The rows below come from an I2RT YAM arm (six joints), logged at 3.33 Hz.
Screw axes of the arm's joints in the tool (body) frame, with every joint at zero. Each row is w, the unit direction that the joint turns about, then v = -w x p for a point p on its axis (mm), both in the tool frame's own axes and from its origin. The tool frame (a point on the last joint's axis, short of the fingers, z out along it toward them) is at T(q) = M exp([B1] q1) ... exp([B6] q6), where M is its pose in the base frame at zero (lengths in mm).
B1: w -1 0 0 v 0 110.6 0
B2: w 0 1 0 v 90.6 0 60
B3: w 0 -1 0 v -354.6 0 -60
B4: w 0 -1 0 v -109.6 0 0
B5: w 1 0 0 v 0 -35.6 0
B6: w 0 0 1 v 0 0 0
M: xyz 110.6 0 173.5 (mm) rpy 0 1.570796 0 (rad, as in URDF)
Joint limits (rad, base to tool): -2.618..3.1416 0..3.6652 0..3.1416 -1.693..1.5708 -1.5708..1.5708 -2.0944..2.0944
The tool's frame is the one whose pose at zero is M.
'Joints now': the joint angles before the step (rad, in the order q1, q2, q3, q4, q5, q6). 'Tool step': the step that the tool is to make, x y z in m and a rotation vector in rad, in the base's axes. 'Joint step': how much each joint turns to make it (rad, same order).
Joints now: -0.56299 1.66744 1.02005 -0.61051 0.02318 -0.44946
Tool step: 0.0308 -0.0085 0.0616 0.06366 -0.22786 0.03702
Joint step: 0.00923 -0.00786 0.21731 -0.06262 -0.17184 0.04139
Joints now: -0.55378 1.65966 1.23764 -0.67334 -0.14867 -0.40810
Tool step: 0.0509 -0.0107 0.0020 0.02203 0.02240 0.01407
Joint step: 0.04587 0.19326 0.24419 -0.07675 0.00733 0.03221
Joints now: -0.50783 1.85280 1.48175 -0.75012 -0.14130 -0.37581
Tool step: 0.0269 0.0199 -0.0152 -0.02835 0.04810 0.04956
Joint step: 0.07990 0.07681 0.04771 -0.00017 0.05539 0.00775
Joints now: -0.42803 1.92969 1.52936 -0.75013 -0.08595 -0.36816
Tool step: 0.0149 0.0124 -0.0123 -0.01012 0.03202 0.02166
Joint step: 0.04457 0.05075 0.02603 0.00017 0.02923 0.01235
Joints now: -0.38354 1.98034 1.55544 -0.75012 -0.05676 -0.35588
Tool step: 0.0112 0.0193 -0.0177 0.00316 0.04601 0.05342
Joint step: 0.05377 0.04457 0.00009 0.00004 0.01232 -0.00446
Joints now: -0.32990 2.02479 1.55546 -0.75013 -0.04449 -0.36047
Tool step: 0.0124 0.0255 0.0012 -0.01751 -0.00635 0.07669
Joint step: 0.06738 0.01227 0.02140 0.00150 0.01070 -0.01393
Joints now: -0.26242 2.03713 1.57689 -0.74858 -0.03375 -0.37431
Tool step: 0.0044 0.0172 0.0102 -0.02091 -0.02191 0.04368
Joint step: 0.04306 -0.01672 0.01249 -0.00311 0.01380 -0.00611
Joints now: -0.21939 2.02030 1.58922 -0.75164 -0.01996 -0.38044
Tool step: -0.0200 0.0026 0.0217 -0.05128 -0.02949 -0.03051
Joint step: 0.00011 -0.10557 -0.06858 0.00290 0.05220 0.01079
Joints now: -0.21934 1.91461 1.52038 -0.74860 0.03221 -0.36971
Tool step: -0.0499 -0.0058 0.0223 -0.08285 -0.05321 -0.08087
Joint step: -0.03839 -0.21337 -0.19154 0.04892 0.07974 0.00769
